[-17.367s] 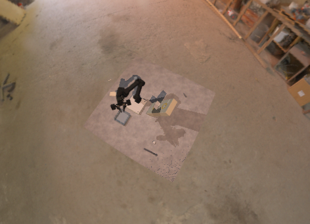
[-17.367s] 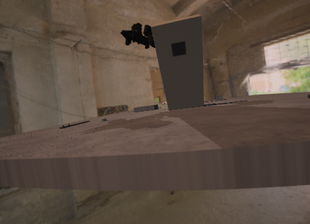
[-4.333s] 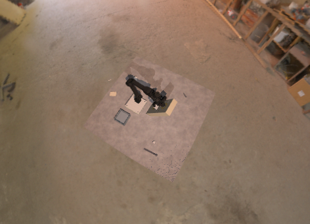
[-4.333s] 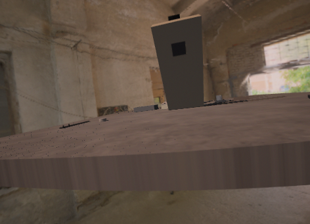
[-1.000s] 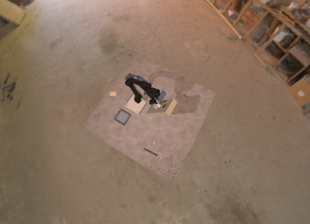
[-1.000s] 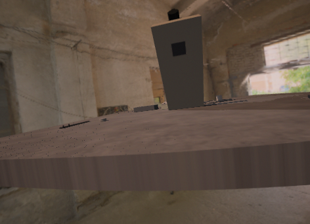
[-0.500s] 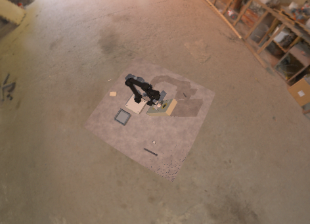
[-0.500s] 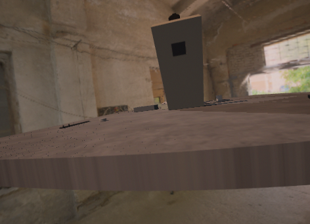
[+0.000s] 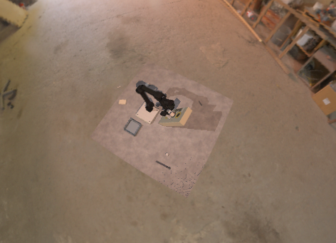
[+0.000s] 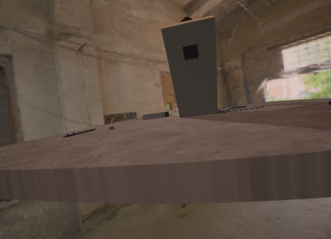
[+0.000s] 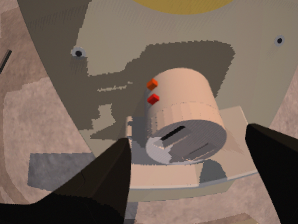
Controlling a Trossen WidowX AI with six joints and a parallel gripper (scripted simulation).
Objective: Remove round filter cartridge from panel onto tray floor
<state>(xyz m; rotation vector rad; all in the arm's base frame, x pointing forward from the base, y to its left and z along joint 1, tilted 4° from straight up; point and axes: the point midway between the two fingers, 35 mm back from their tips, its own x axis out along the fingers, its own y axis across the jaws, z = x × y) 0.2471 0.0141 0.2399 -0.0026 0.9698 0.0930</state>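
My gripper tip is now 2 cm above the grey round filter cartridge and 1 cm short of it. Round my gripper tip: grey tray (31 cm to the right, 31 cm behind, 22 cm below); small beige block (63 cm behind, 22 cm below, 12 cm to the right).
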